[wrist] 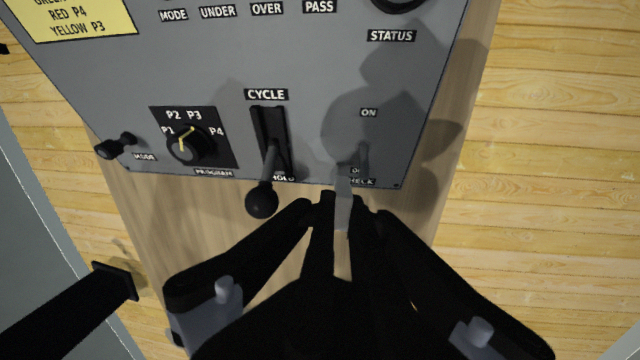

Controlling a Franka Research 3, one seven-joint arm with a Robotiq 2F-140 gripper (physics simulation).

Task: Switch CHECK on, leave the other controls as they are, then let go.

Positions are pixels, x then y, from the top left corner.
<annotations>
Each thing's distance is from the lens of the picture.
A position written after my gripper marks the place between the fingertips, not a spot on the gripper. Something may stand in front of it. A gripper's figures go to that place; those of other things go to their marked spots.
my gripper (340, 187): 22 cm
cycle lever (261, 202): 21 cm
</annotations>
